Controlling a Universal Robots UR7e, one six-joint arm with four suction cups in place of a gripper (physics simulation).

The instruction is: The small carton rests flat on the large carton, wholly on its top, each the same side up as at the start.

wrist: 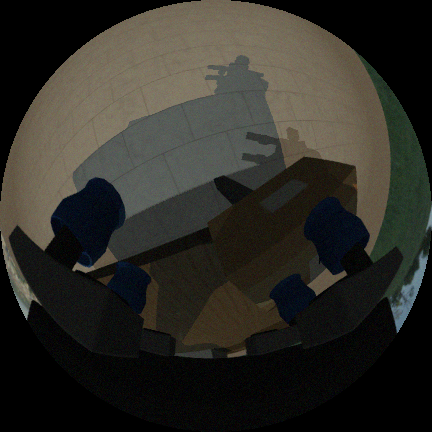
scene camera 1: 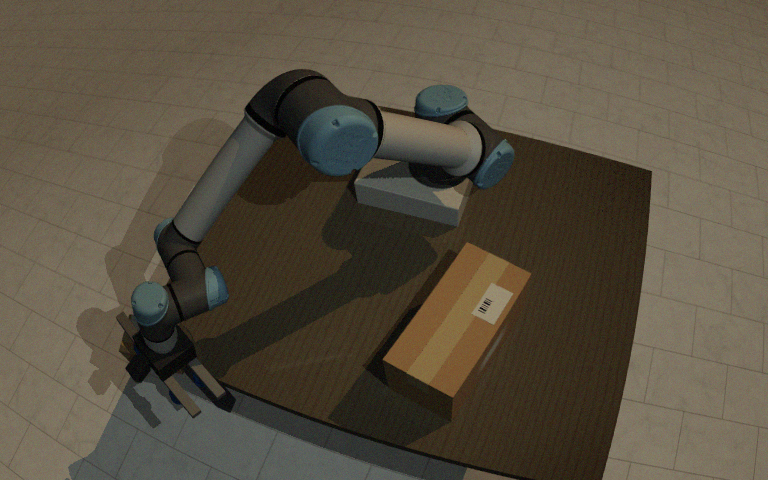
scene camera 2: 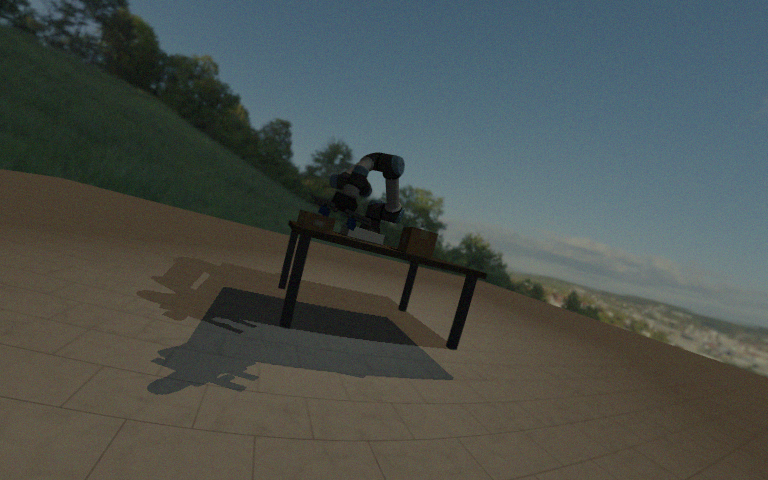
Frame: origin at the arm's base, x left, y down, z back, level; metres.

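Where they show: end effector, tool point: (wrist: 214,258) (scene camera 2: 336,221); arm's base, origin of the base link: (scene camera 2: 369,231).
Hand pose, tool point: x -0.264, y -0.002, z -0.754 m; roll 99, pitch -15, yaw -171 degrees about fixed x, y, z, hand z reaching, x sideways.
Each offset is from my tool point to the top centre of the thing.
The small carton {dx -0.091, dy -0.011, dz +0.024 m} (scene camera 2: 315,221) (wrist: 257,225) is brown with a pale label and sits flat at the table's near left corner. In scene camera 1 it is hidden under the suction head. My gripper (scene camera 1: 167,361) (scene camera 2: 337,214) (wrist: 209,257) is low over that corner. In the wrist view its two right blue cups lie over the small carton's top, and its two left cups hang past the table edge over the floor. The large carton {dx +0.506, dy -0.081, dz +0.366 m} (scene camera 1: 456,320) (scene camera 2: 417,240), with a tape stripe and a barcode label, lies flat on the table to the right, far from the gripper.
The dark wooden table (scene camera 1: 580,232) (scene camera 2: 384,250) stands on a tiled floor. The arm's grey base block (scene camera 1: 399,198) (scene camera 2: 366,234) sits at the table's back middle. The arm reaches from it across the left half of the table.
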